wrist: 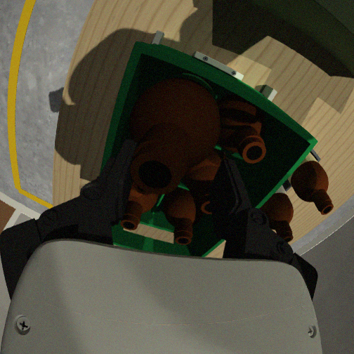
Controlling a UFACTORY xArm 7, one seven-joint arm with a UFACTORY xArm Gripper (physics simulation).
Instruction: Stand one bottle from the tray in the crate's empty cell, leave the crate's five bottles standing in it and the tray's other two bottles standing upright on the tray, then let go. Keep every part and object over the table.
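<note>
My gripper (pixel 176 166) is open, with its fingers apart on either side of the neck of a large-looking brown bottle (pixel 175 107). This bottle is inside the green crate (pixel 118 112), its neck toward the lower left of the view; its base is hidden. Other brown bottles are in the crate: one (pixel 245 131) to the right, one (pixel 180 210) and another (pixel 140 204) below, and one (pixel 204 172) partly hidden by the right finger. Two brown bottles, one (pixel 309 181) and another (pixel 278 210), appear upright outside the crate at the right. The tray under them is hard to make out.
The wooden table (pixel 95 105) surrounds the crate, with its curved edge at the left and lower right. Light metal pieces, one of them a screwed bar (pixel 218 65), lie along the crate's upper side. A dark green object (pixel 290 30) is at the upper right.
</note>
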